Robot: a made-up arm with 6 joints. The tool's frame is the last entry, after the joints.
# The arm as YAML. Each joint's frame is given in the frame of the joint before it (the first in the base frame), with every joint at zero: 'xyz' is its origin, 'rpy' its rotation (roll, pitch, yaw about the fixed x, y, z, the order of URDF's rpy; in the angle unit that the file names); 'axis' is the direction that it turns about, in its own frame. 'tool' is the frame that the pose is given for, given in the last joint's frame.
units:
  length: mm
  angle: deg
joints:
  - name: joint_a
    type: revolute
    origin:
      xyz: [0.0, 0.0, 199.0]
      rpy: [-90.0, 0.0, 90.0]
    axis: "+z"
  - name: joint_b
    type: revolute
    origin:
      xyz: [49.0, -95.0, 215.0]
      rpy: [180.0, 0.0, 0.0]
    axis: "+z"
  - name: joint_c
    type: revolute
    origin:
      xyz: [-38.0, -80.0, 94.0]
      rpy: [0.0, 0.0, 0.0]
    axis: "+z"
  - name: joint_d
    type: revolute
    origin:
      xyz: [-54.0, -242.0, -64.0]
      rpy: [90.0, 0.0, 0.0]
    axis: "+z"
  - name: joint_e
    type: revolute
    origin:
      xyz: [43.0, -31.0, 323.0]
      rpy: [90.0, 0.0, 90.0]
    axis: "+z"
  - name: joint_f
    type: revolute
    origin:
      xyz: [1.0, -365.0, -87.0]
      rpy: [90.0, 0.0, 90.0]
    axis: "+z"
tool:
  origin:
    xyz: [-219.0, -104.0, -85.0]
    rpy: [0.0, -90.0, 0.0]
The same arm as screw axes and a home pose.
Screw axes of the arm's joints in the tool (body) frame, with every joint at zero. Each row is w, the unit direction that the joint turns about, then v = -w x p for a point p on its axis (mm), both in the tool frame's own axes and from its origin. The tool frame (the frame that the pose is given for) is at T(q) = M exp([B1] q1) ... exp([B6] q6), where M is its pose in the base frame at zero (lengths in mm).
B1 = (-1, 0, 0, 0, 34, 191)
B2 = (1, 0, 0, 0, 61, -240)
B3 = (1, 0, 0, 0, -19, -202)
B4 = (0, 0, -1, -148, 115, 0)
B5 = (0, 1, 0, 584, 0, 84)
B6 = (1, 0, 0, 0, -219, -104)
M =
1 0 0 -300
0 1 0 -191
0 0 1 233
0 0 0 1

